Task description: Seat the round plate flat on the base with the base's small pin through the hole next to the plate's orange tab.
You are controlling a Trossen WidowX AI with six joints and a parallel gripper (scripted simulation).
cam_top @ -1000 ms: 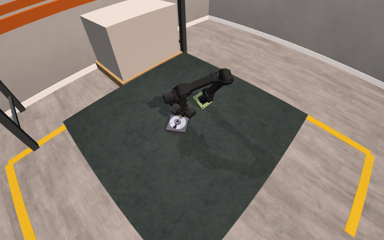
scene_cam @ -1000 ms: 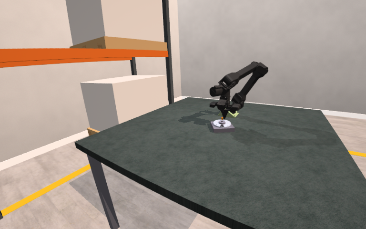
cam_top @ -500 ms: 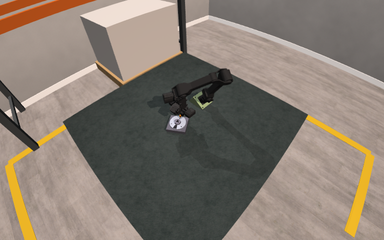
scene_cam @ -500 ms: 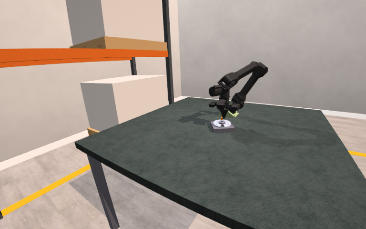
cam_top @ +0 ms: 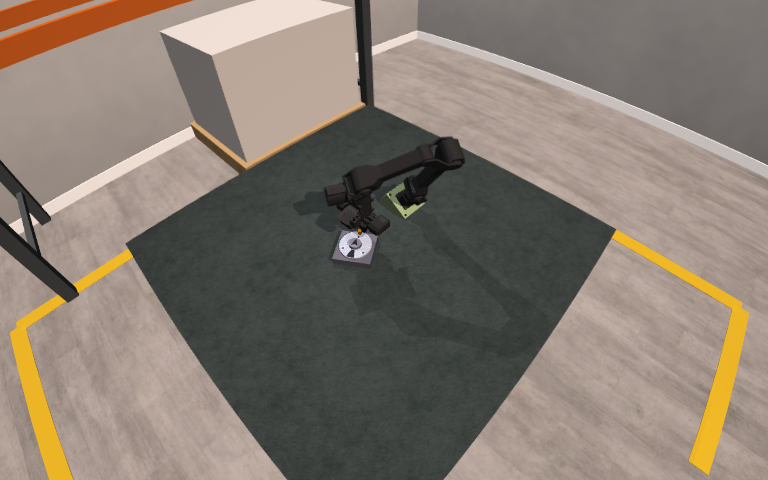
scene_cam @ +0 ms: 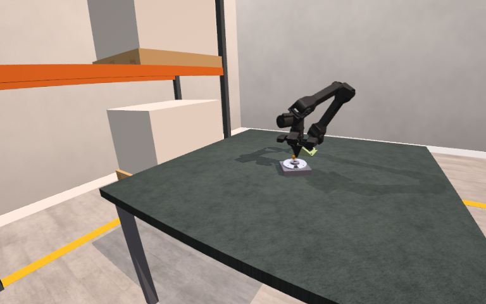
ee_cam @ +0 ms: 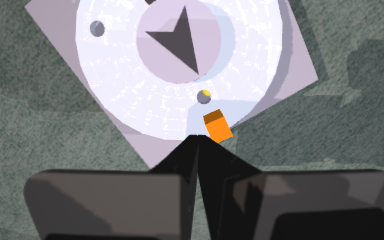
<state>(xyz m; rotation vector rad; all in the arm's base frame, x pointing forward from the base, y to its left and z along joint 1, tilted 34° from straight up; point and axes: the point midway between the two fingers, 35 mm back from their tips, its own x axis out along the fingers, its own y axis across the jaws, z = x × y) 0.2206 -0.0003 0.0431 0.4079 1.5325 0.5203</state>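
Right now the round hub is 50 mm ahead of my hand, 10 mm to the left of it and 40 mm below it. From my hand the other things lie so: round white plate (50 mm ahead, 10 mm to the left, 40 mm below).
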